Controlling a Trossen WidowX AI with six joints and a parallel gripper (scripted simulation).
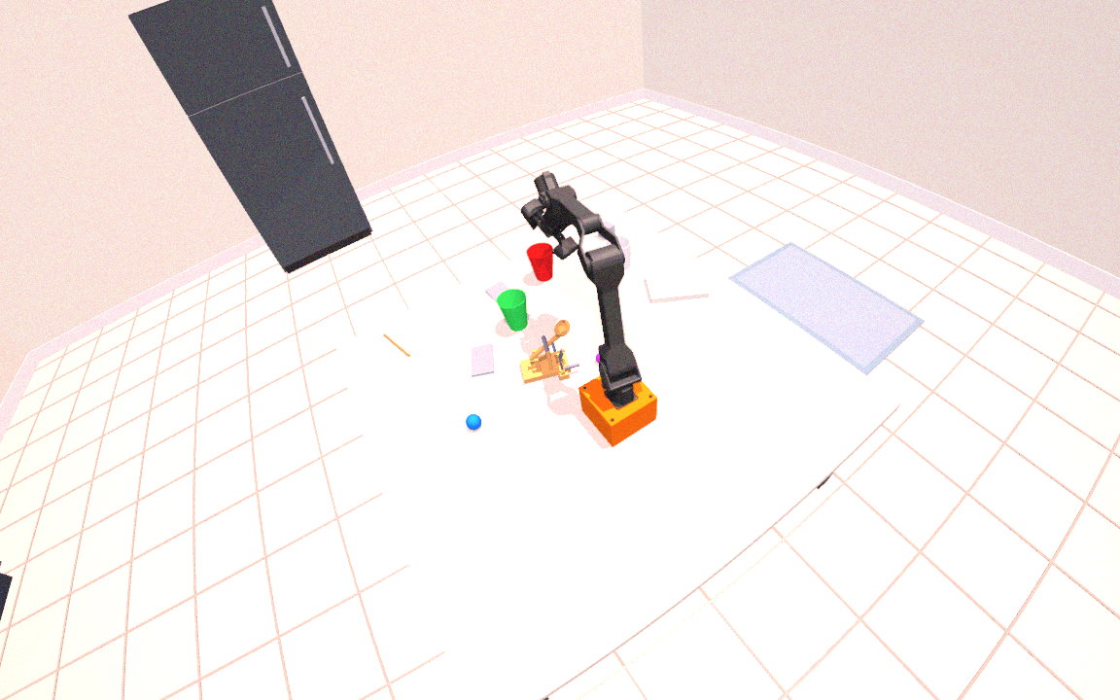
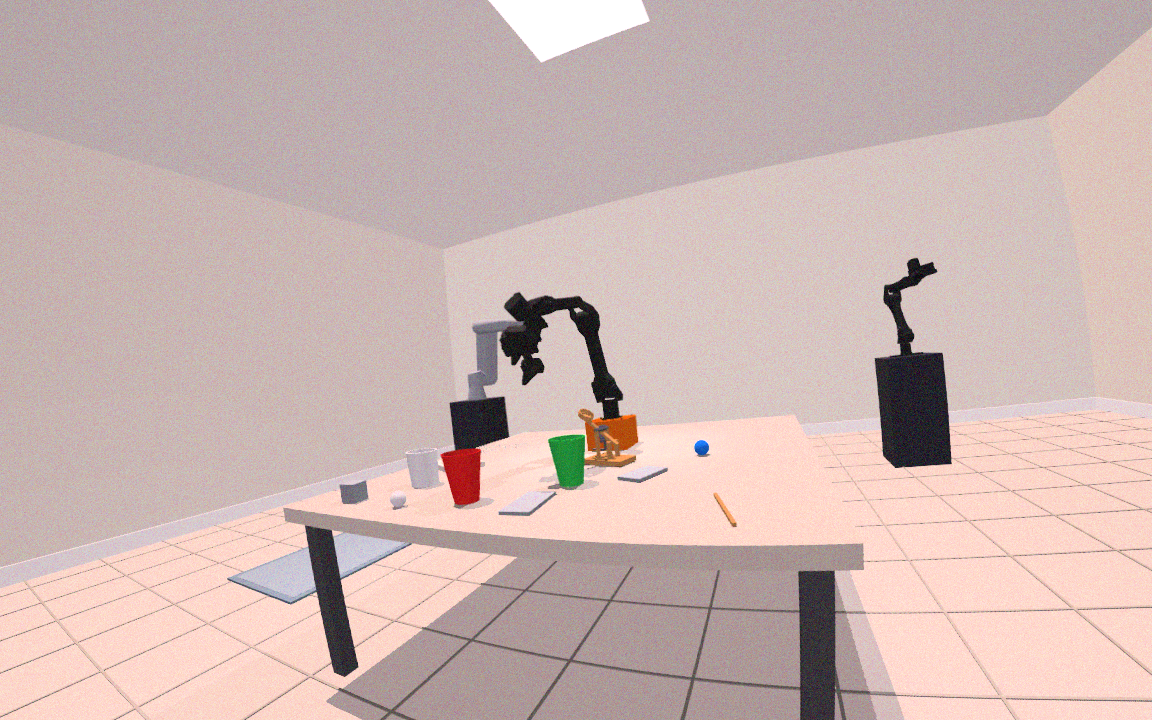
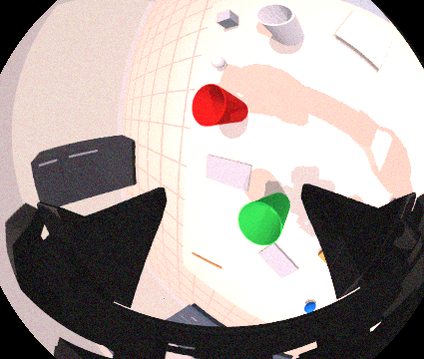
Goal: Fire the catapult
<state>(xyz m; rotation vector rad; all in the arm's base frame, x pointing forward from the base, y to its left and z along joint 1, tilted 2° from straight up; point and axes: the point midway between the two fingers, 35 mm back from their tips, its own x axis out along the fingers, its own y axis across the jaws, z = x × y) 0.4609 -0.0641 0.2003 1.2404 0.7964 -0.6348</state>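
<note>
Now: gripper tip 230 mm past the wooden catapult, 130 mm to the right of it and 210 mm above it. Round my gripper tip: green cup (20 mm ahead, 140 mm to the left, 260 mm below); red cup (200 mm ahead, 60 mm to the right, 260 mm below); magenta ball (270 mm behind, 270 mm below).
</note>
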